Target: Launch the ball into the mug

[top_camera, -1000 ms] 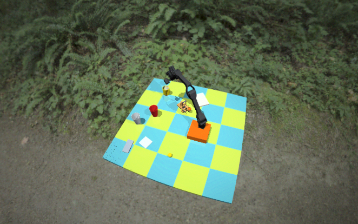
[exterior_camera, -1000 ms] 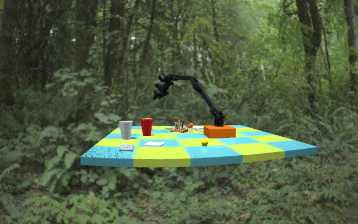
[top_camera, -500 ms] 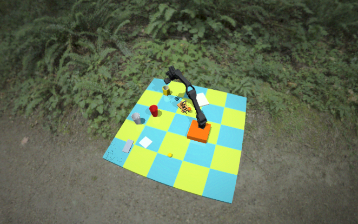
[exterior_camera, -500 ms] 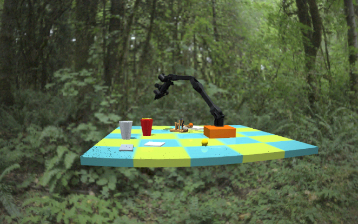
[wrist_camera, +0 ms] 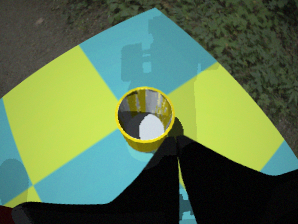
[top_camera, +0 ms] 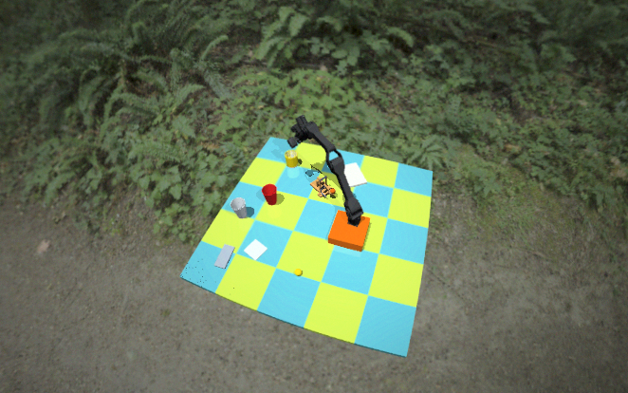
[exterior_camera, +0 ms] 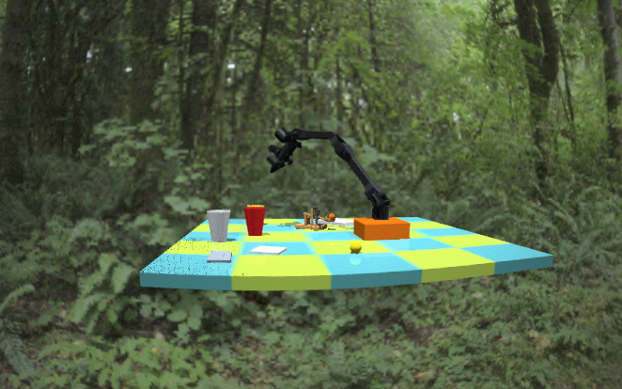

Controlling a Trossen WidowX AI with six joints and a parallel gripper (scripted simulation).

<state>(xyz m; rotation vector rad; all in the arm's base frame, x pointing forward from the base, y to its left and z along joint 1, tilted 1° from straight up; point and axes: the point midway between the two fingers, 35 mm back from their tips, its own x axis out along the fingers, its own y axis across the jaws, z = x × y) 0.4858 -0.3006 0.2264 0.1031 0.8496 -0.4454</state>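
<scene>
The orange ball is 30 cm behind my gripper tip, 14 cm to the left of it and 21 cm below it. From my gripper tip the other things lie so: wooden catapult: 24 cm behind, 13 cm to the left, 22 cm below; then yellow mug: 8 cm ahead, 3 cm to the right, 24 cm below; then red mug: 4 cm ahead, 33 cm to the left, 24 cm below.
</scene>
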